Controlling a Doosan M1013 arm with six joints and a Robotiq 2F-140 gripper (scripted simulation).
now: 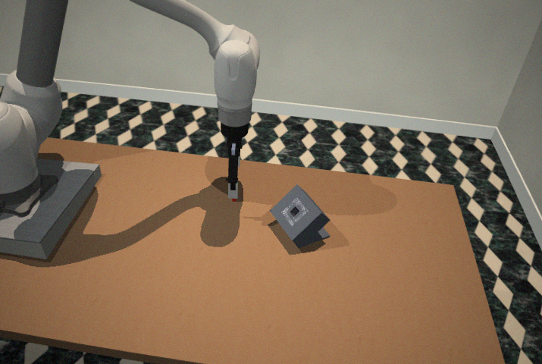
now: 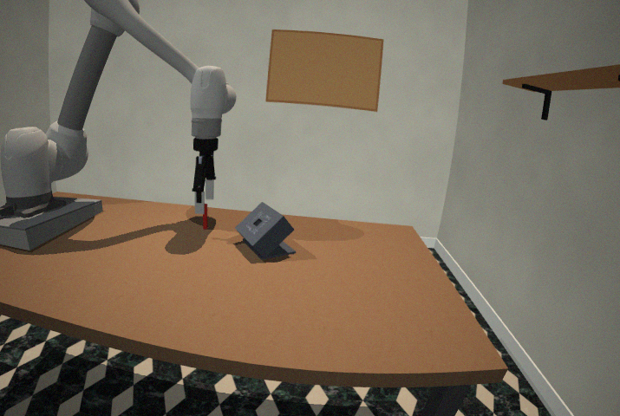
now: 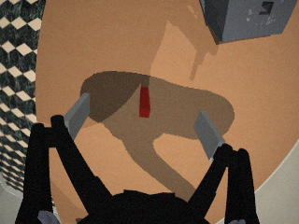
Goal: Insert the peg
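Right now the red peg is 40 mm below my hand.
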